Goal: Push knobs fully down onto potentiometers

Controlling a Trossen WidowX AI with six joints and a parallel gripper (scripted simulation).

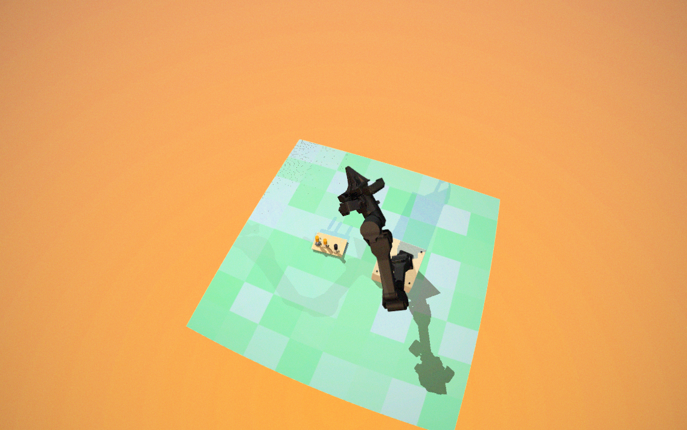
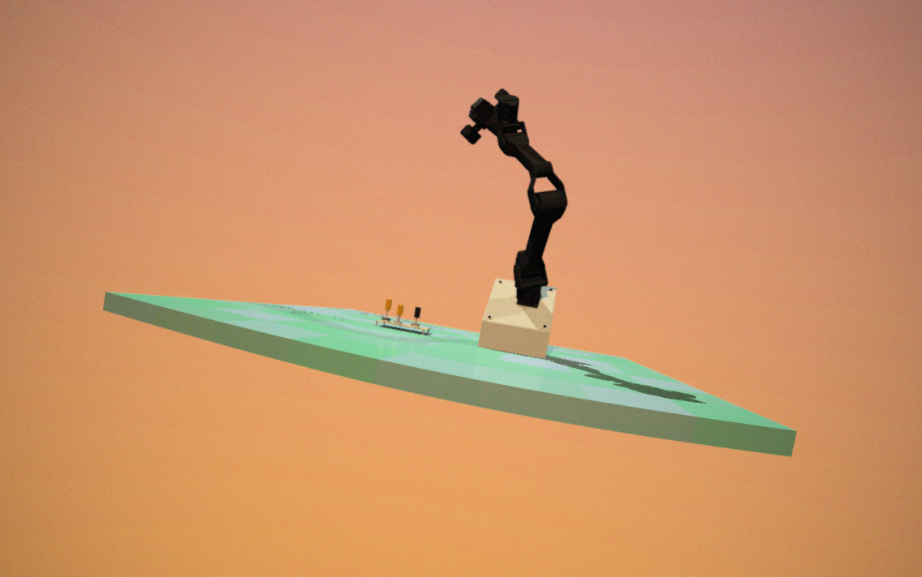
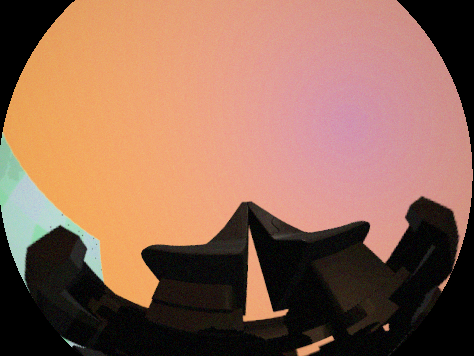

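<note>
The black knob is 70 mm ahead of my gripper tip, 40 mm to the right of it and 670 mm below it. The rest, counted from my gripper tip: orange knob 170 mm ahead, 40 mm to the right, 660 mm below.
</note>
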